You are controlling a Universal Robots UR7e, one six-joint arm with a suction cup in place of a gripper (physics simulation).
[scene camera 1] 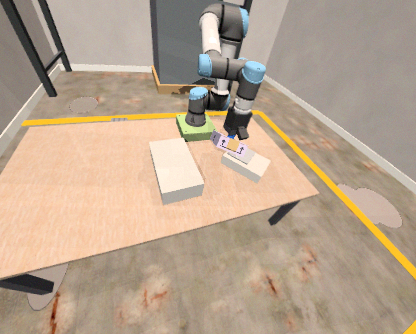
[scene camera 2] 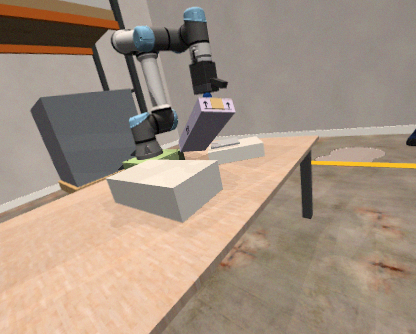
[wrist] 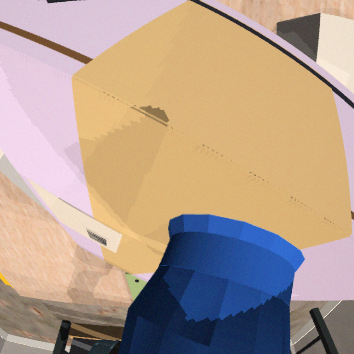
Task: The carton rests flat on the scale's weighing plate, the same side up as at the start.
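Where they show: hand, its tool point: (scene camera 1: pixel 231 138) (scene camera 2: pixel 209 105) (wrist: pixel 186 240); arm's base, origin of its link: (scene camera 1: pixel 195 121) (scene camera 2: pixel 150 155).
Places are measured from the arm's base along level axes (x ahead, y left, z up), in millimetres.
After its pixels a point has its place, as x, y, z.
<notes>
The lilac carton (scene camera 1: pixel 219 138) @[475, -110, 216] (scene camera 2: pixel 204 131) @[419, -28, 102] (wrist: pixel 30 90) hangs from my suction gripper (scene camera 1: pixel 231 136) (scene camera 2: pixel 207 95) (wrist: pixel 232 235), whose blue cup is at its upper end, by the tan tape. The carton is tilted steeply, with its taped, arrow-marked end face up towards the scene cameras and its far end low, near the robot base. The white scale (scene camera 1: pixel 243 167) @[508, 88, -10] (scene camera 2: pixel 245 151) @[532, 102, -31] stands on the table with its grey weighing plate (scene camera 1: pixel 247 157) @[462, 142, 13] (scene camera 2: pixel 226 145) @[453, 77, 9] on top. The carton is above and beside the scale, not flat on the plate. Whether its low end touches anything is hidden.
A large white block (scene camera 1: pixel 175 165) @[407, -290, 31] (scene camera 2: pixel 160 172) @[410, -307, 31] (wrist: pixel 340 50) @[524, -226, 31] stands on the wooden table (scene camera 1: pixel 90 200) @[406, -698, -70] (scene camera 2: pixel 100 250) @[410, -552, -70], left of the scale in scene view 1. The green robot base (scene camera 1: pixel 196 131) @[121, -44, -1] (scene camera 2: pixel 170 157) @[146, 8, -18] is behind the block. The table's edge lies beyond the scale.
</notes>
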